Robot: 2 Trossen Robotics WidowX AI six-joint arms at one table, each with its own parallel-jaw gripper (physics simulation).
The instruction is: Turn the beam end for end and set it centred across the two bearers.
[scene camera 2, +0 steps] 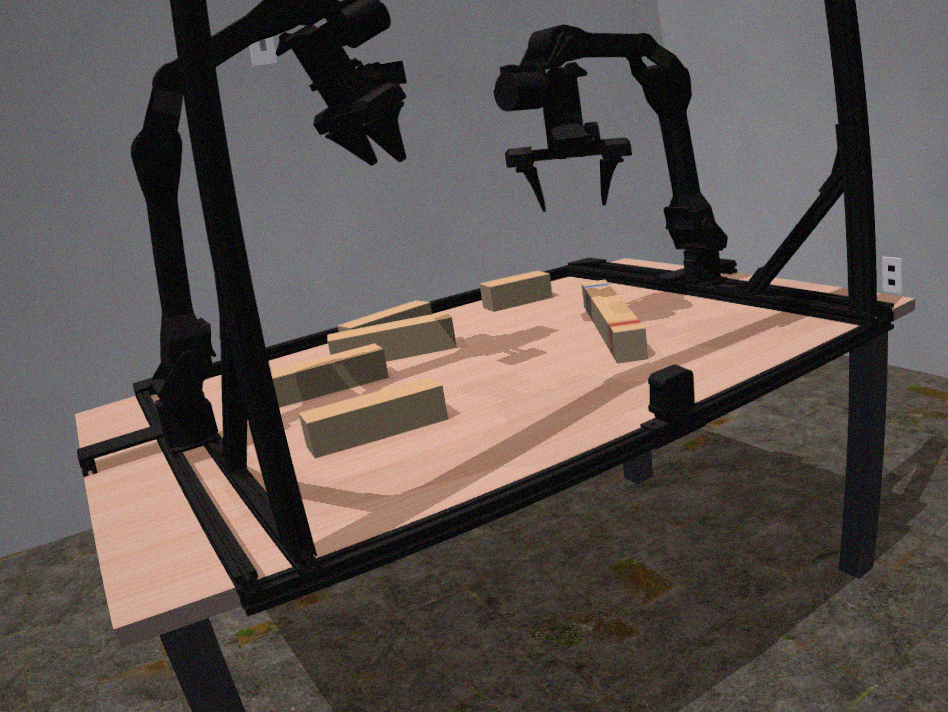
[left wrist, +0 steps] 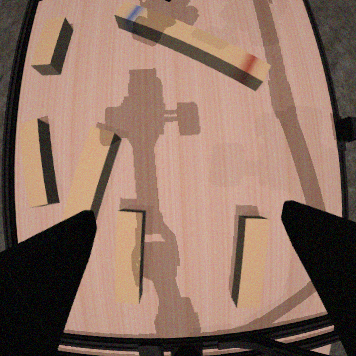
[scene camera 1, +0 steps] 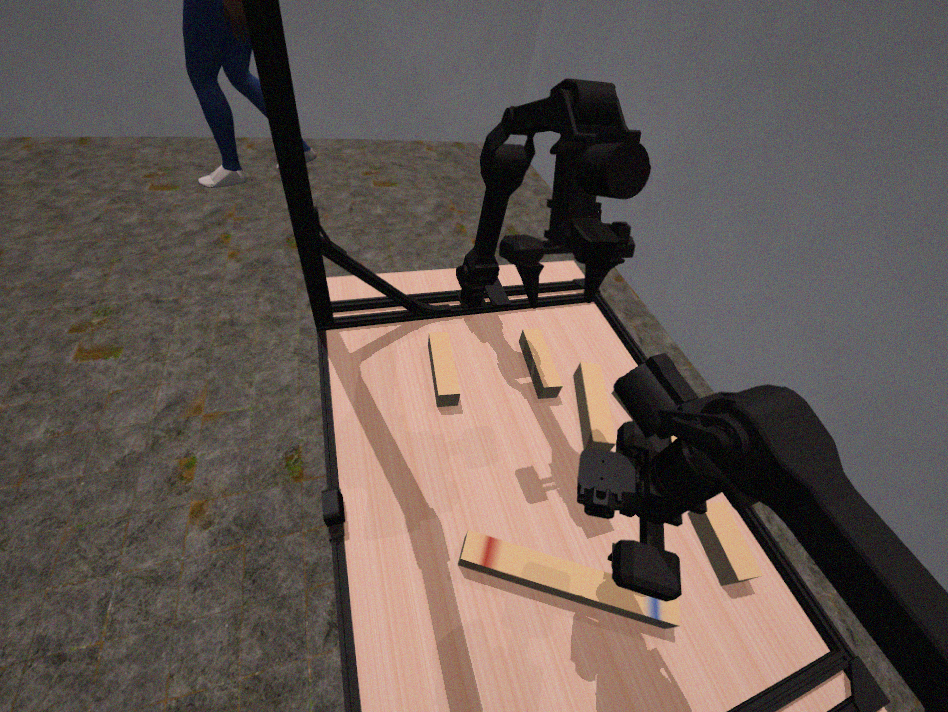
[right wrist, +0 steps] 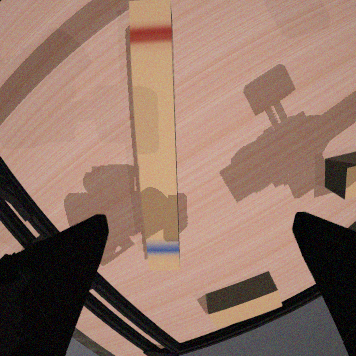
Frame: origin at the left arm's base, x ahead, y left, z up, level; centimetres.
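Where they show: left gripper, fingertip midpoint: (scene camera 2: pixel 388 162) (left wrist: pixel 190 215) (scene camera 1: pixel 561 305); right gripper, fingertip midpoint: (scene camera 2: pixel 574 208) (scene camera 1: pixel 613 522) (right wrist: pixel 202 223); left arm's base, origin of the base link: (scene camera 2: pixel 190 441) (scene camera 1: pixel 471 299); right arm's base, origin of the base link: (scene camera 2: pixel 703 281).
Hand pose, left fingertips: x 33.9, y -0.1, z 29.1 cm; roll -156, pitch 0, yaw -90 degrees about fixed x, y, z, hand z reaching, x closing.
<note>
Each offset is from my left fingertips to the top centre of the thing.
The long pale beam {dx +31.5, dy -3.5, dz -26.6 cm} (scene camera 1: pixel 536 564) (scene camera 2: pixel 613 312) (left wrist: pixel 200 41) (right wrist: pixel 156 165) lies slanted on the table, its red-banded end at the left in scene camera 1 and its blue-banded end at the right. Two roughly parallel blocks, apparently the bearers, lie apart near the left arm's base: one block {dx -13.1, dy -12.5, dz -26.6 cm} (scene camera 1: pixel 442 366) (scene camera 2: pixel 373 417) (left wrist: pixel 253 260) and another block {dx -10.7, dy +9.7, dz -26.6 cm} (scene camera 1: pixel 539 361) (scene camera 2: pixel 333 375) (left wrist: pixel 129 257). My left gripper (scene camera 1: pixel 561 302) (scene camera 2: pixel 387 160) (left wrist: pixel 190 215) is open and empty, high above the bearers' side. My right gripper (scene camera 2: pixel 574 206) (right wrist: pixel 202 223) is open and empty, above the beam's blue end; its fingertips are hidden in scene camera 1.
Further pale blocks lie by one long edge: a slanted block {dx +3.0, dy +16.5, dz -26.0 cm} (scene camera 1: pixel 591 402) (scene camera 2: pixel 394 337) (left wrist: pixel 92 167), a block {dx +7.5, dy +28.1, dz -26.6 cm} (scene camera 2: pixel 387 314) (left wrist: pixel 35 165) mostly hidden in scene camera 1, and a shorter block {dx +34.2, dy +26.9, dz -26.3 cm} (scene camera 1: pixel 728 540) (scene camera 2: pixel 517 291) (left wrist: pixel 49 42) (right wrist: pixel 245 295). A black frame (scene camera 1: pixel 329 429) (scene camera 2: pixel 498 502) borders the table.
</note>
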